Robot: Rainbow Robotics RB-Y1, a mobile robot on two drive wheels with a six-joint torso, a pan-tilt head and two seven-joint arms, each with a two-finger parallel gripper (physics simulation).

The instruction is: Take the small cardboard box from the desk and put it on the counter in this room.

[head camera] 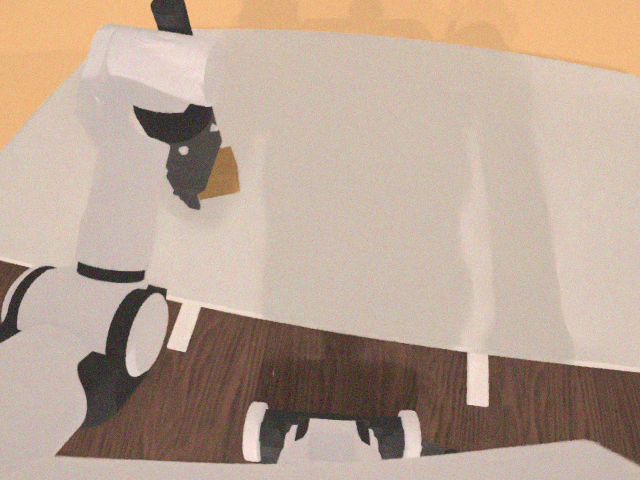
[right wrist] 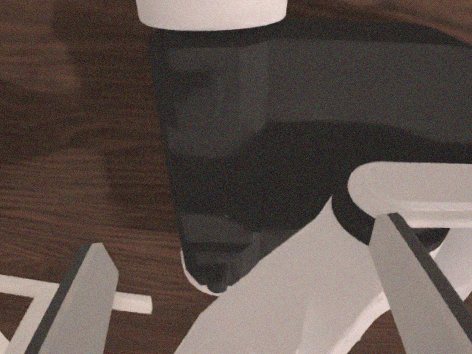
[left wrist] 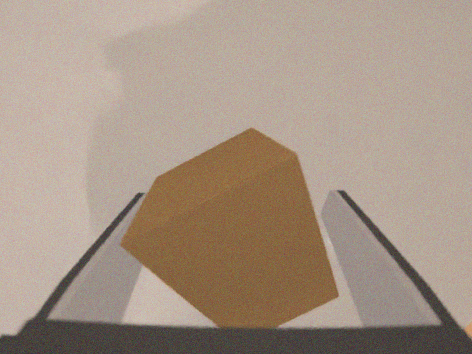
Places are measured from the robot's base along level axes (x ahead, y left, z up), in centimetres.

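Pixels of known places: left gripper, fingertip midpoint: [head camera: 204, 178] [left wrist: 239, 203]; right gripper, fingertip midpoint: [right wrist: 239, 246].
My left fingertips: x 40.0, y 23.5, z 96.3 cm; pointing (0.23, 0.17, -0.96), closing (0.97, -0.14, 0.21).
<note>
Behind a point stands the place of what it marks.
The small cardboard box [head camera: 224, 174] @[y 18.4, x 37.8, z 99.9 cm] [left wrist: 240, 240] @[y 24.7, x 39.4, z 100.1 cm] sits on the pale desk [head camera: 361, 180] @[y -3.2, x 41.3, z 95.1 cm] [left wrist: 380, 90] @[y 28.0, x 49.6, z 95.1 cm], on its left part. In the head view my left gripper partly covers it. My left gripper [head camera: 194, 200] [left wrist: 239, 203] @[y 23.5, x 40.0, z 96.3 cm] is open, with its fingers on either side of the box. In the left wrist view the box is turned at an angle, and its left corner overlaps the left finger. Whether they touch is not clear. My right gripper [right wrist: 239, 246] @[y -22.9, x -4.9, z 49.0 cm] is open and empty, over the floor and my base. A counter cannot be made out in these views.
The desk's front edge crosses the head view, with white legs [head camera: 477, 379] [head camera: 184, 326] below it. Dark wooden floor [head camera: 320, 366] @[y 5.8, x 25.9, z 0.1 cm] [right wrist: 75, 200] @[y 20.0, x 39.0, z 0.1 cm] lies between the desk and my wheeled base [head camera: 330, 439] [right wrist: 220, 200] @[y 1.7, x -0.8, z 19.1 cm]. An orange surface [head camera: 330, 12] @[y 4.4, x 99.2, z 97.8 cm] lies beyond the desk's far edge.
</note>
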